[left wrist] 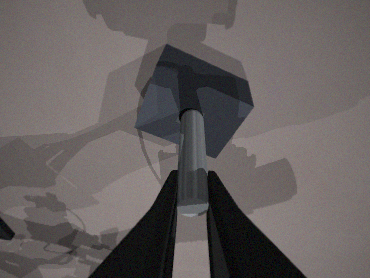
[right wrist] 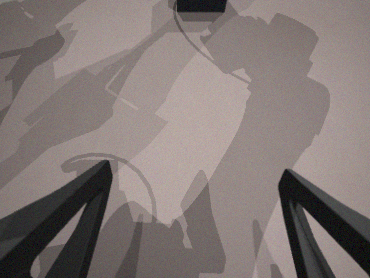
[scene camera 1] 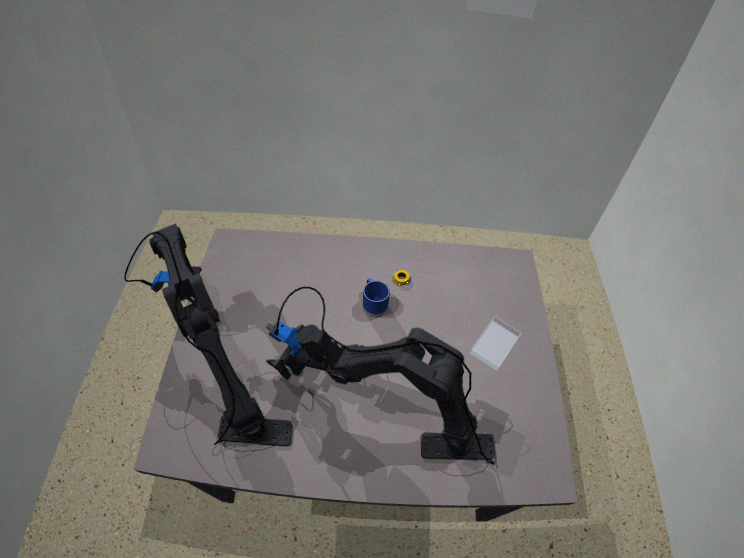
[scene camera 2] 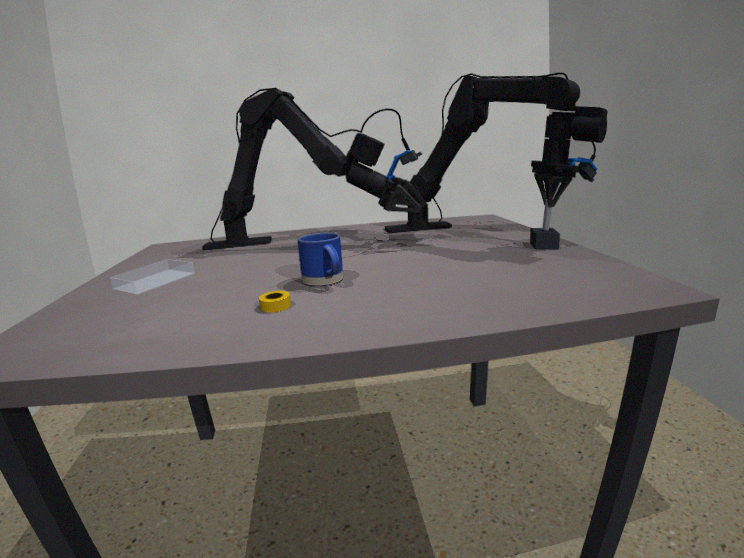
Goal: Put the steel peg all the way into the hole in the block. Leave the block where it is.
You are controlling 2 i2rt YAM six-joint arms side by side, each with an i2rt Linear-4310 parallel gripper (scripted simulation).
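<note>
The left gripper (scene camera 2: 549, 206) can also be seen in the left wrist view (left wrist: 192, 178), and the right gripper is in sight too (scene camera 2: 423, 207). A blue mug (scene camera 2: 317, 269) and (scene camera 1: 376, 294) is part of the scene, as is a clear tray (scene camera 2: 138, 281) and (scene camera 1: 494, 344). In the left wrist view the blue mug is out of frame, and in the right wrist view the mug is out of frame too. A dark block (left wrist: 181, 82) and a steel peg (left wrist: 192, 197) can be seen as well.
</note>
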